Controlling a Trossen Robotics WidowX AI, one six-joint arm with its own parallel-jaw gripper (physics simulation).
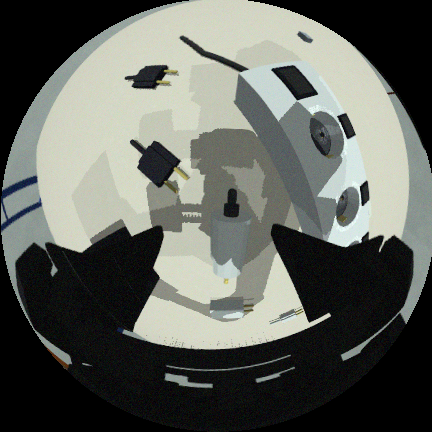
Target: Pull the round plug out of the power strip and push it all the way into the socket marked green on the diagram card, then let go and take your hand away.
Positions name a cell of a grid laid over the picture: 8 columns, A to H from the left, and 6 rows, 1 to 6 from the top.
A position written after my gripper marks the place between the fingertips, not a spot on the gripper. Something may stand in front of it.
Note:
I see my gripper (E4), a round plug (E4) and a white power strip (F2).

